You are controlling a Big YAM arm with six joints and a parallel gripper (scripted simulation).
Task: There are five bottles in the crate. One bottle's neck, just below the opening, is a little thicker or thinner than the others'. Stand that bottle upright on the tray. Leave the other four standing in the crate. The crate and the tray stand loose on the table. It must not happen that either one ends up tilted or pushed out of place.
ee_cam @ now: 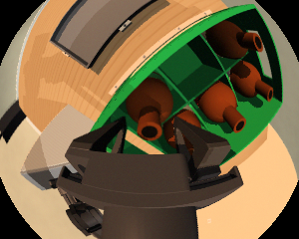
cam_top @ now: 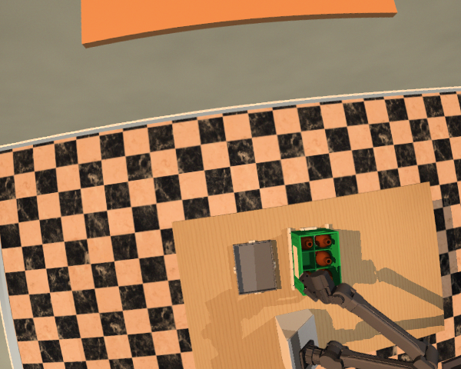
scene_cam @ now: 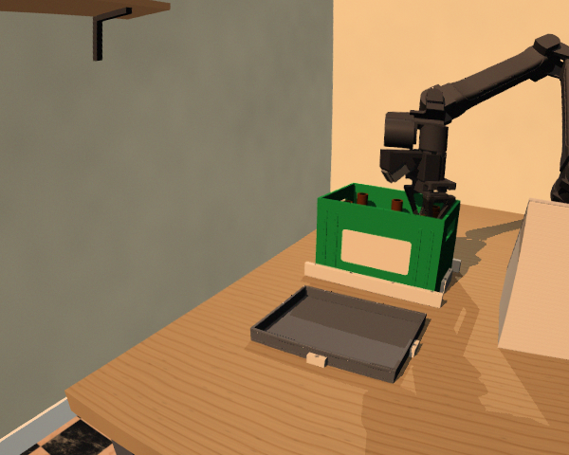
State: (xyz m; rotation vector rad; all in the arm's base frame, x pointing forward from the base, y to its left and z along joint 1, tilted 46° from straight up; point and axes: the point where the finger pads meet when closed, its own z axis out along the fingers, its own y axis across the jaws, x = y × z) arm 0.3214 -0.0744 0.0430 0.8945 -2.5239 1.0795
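Now: hand 80 mm short of the green crate, 50 mm to the left of it and 70 mm above it. Also, from my hand: dark grey tray (90 mm ahead, 230 mm to the left, 140 mm below).
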